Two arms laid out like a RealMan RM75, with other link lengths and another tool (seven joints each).
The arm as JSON. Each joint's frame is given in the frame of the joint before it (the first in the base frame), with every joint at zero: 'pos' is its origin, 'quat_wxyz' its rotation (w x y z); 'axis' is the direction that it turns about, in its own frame. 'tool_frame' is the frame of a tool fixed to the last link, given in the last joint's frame.
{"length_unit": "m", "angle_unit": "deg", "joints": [
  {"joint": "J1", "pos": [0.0, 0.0, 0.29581], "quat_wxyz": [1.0, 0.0, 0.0, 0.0], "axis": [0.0, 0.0, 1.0]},
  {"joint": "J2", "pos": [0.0, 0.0, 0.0], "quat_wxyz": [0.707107, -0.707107, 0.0, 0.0], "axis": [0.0, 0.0, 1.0]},
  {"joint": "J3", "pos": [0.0, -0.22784, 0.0], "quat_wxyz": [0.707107, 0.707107, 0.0, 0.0], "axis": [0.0, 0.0, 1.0]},
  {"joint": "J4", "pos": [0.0, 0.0, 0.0], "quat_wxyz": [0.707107, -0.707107, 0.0, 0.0], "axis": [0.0, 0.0, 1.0]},
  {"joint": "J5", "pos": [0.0, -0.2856, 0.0], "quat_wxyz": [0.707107, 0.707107, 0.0, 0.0], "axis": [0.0, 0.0, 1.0]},
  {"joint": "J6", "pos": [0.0, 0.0, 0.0], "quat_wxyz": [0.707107, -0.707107, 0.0, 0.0], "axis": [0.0, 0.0, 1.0]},
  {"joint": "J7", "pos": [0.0, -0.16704, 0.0], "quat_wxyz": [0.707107, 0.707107, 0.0, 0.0], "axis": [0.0, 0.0, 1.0]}
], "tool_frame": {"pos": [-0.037, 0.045, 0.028], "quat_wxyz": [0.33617, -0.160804, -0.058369, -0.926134]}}
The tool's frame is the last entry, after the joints.
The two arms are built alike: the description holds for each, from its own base.
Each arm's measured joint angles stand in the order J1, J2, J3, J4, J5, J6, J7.
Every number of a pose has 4 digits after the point.
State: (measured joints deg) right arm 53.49 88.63 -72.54 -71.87 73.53 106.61 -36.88; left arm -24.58 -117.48 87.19 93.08 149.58 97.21 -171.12
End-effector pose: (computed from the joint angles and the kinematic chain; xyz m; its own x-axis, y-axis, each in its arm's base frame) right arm -0.0385 0.4023 0.1821 -0.3932 0.8665 -0.3077 0.8630 0.4632 0.2017; left arm -0.1437 0.3201 0.0262 -0.9540 -0.2768 0.1153 -0.2277 0.9190 0.3218
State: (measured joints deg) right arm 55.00 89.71 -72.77 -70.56 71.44 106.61 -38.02; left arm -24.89 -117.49 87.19 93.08 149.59 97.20 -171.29
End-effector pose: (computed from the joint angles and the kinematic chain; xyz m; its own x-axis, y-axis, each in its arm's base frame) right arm -0.0395 0.4055 0.1742 -0.3988 0.8591 -0.3208 0.8527 0.4761 0.2149; left arm -0.1418 0.3210 0.0261 -0.9549 -0.2741 0.1143 -0.2251 0.9192 0.3232
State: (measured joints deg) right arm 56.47 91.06 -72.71 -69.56 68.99 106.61 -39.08; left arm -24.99 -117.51 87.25 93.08 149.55 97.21 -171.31
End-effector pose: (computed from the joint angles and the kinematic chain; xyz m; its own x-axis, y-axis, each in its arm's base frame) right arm -0.0411 0.4084 0.1661 -0.4057 0.8519 -0.3312 0.8412 0.4897 0.2293; left arm -0.1410 0.3209 0.0258 -0.9555 -0.2721 0.1141 -0.2236 0.9200 0.3219
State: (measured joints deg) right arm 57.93 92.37 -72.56 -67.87 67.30 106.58 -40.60; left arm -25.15 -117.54 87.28 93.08 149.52 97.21 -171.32
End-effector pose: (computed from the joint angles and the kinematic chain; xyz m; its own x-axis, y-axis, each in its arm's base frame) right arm -0.0424 0.4107 0.1580 -0.4162 0.8407 -0.3464 0.8319 0.5059 0.2282; left arm -0.1398 0.3212 0.0255 -0.9563 -0.2693 0.1136 -0.2211 0.9209 0.3210
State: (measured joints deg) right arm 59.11 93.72 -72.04 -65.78 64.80 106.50 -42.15; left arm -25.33 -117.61 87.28 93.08 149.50 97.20 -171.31
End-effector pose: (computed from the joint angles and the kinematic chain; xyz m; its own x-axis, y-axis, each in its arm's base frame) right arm -0.0387 0.4156 0.1504 -0.4123 0.8379 -0.3577 0.8285 0.5081 0.2353; left arm -0.1385 0.3215 0.0251 -0.9574 -0.2659 0.1124 -0.2185 0.9219 0.3201
